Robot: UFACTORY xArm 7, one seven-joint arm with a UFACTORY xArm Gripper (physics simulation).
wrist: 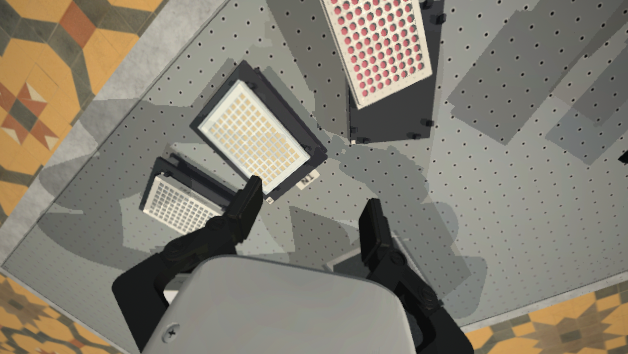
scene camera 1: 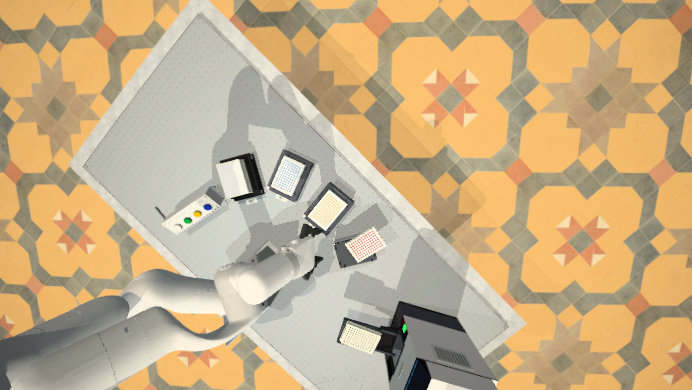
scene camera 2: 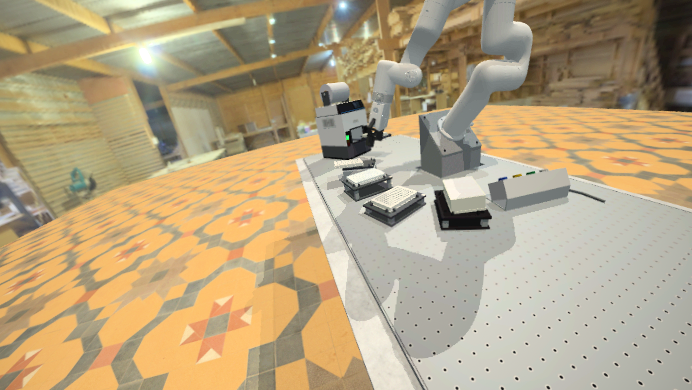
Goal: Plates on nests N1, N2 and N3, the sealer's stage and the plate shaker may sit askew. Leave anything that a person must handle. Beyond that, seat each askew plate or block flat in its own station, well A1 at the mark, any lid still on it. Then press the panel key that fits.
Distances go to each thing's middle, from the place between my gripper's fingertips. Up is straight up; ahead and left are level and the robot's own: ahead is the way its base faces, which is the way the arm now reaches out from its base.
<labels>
My hand is 5 cm short of the blue-welled plate [scene camera 1: 288, 175], 25 cm to the right of it and 12 cm above it. From my hand the other things lie so: red-welled plate [scene camera 1: 370, 241]: 9 cm ahead, 13 cm to the right, 10 cm below; cream well plate [scene camera 1: 355, 335]: 15 cm behind, 35 cm to the right, 3 cm below; white lidded plate [scene camera 2: 463, 195]: 10 cm behind, 38 cm to the left, 10 cm below.
</labels>
